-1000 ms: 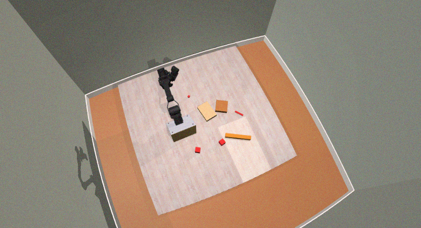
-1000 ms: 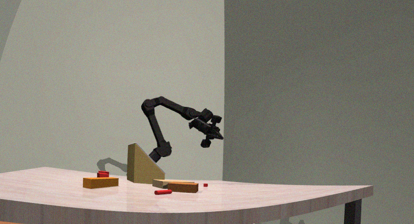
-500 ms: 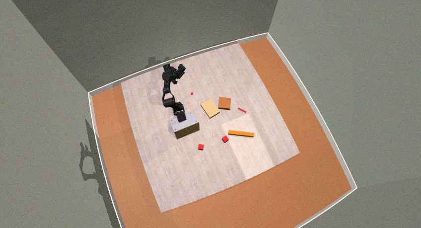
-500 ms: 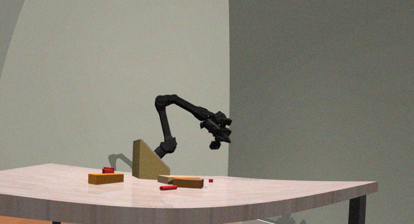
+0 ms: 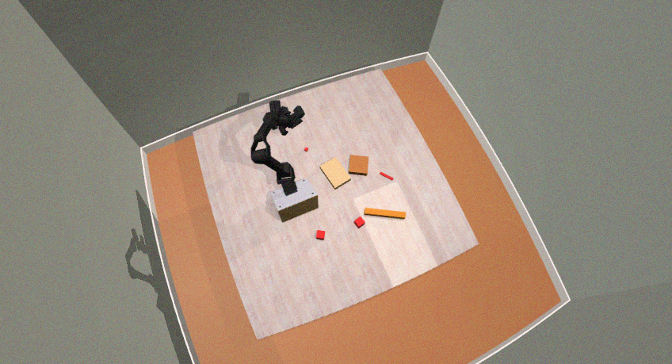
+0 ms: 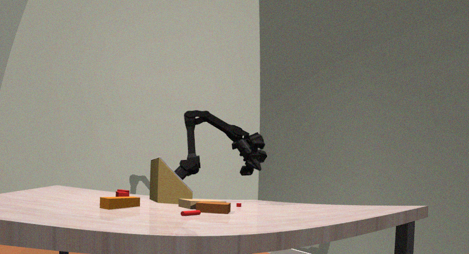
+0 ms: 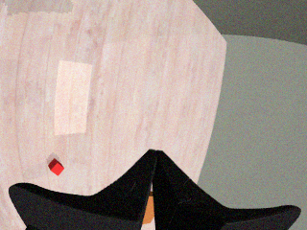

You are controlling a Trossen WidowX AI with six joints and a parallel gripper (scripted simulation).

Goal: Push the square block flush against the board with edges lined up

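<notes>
My gripper tip is now 7 cm short of the tan board, 29 cm to the left of it and 15 cm above it. From my gripper tip the other things lie so: red peg: 32 cm ahead, 42 cm to the right, 16 cm below; orange-brown square block: 21 cm ahead, 30 cm to the right, 15 cm below; small red cube: 2 cm behind, 9 cm to the right, 16 cm below.
</notes>
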